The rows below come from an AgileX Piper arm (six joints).
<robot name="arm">
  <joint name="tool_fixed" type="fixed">
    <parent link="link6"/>
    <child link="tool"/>
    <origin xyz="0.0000 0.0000 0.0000" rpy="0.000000 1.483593 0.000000"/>
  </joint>
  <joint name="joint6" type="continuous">
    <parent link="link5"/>
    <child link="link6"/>
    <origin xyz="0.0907 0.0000 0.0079" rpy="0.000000 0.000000 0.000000"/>
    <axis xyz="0.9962 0 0.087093"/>
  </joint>
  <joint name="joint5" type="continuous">
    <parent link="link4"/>
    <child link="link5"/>
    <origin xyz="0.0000 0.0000 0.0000" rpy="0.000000 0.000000 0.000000"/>
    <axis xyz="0 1 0"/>
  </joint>
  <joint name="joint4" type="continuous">
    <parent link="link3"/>
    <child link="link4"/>
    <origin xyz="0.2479 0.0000 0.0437" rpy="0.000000 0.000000 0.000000"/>
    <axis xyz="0.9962 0 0.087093"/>
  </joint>
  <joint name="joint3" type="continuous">
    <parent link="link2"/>
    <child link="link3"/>
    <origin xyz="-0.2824 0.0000 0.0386" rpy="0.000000 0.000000 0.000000"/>
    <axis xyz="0 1 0"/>
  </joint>
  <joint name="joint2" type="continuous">
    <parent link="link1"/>
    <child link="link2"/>
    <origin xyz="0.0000 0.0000 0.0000" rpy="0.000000 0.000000 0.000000"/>
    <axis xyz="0 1 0"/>
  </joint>
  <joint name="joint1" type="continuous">
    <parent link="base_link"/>
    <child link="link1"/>
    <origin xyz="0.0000 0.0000 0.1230" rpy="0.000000 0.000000 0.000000"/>
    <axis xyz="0 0 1"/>
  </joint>
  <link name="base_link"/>
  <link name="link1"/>
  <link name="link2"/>
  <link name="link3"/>
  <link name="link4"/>
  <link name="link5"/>
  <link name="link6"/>
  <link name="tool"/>
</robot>
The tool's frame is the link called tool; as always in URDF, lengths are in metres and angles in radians. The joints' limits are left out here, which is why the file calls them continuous.
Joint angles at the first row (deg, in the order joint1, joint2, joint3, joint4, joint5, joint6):
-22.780, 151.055, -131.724, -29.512, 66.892, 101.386
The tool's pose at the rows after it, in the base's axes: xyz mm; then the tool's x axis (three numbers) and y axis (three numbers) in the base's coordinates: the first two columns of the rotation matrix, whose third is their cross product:
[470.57 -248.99 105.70 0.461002 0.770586 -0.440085 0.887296 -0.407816 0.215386]
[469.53 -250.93 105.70 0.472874 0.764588 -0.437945 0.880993 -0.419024 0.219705]
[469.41 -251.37 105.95 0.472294 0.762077 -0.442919 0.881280 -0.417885 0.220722]
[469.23 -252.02 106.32 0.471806 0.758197 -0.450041 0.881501 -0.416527 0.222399]
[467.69 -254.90 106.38 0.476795 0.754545 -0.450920 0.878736 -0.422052 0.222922]
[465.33 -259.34 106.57 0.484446 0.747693 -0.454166 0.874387 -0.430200 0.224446]
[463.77 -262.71 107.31 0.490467 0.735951 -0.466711 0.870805 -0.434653 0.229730]
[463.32 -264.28 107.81 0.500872 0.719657 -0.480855 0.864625 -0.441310 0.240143]
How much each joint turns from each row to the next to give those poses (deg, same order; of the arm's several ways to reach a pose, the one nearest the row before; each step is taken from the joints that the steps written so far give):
-0.643, 0.002, -0.005, -0.121, 0.002, 2.581
-0.237, -0.002, 0.006, -0.001, -0.002, 0.565
0.000, 0.001, -0.002, -0.359, 0.000, 0.109
0.000, 0.000, 0.000, -0.522, 0.000, 0.182
-0.342, -0.002, 0.004, -0.076, -0.001, 0.064
-0.505, 0.000, -0.001, -0.264, 0.000, 0.176
-0.266, 0.000, 0.000, -1.004, 0.000, 0.596
0.000, 0.057, -0.006, -1.310, 0.002, 1.275

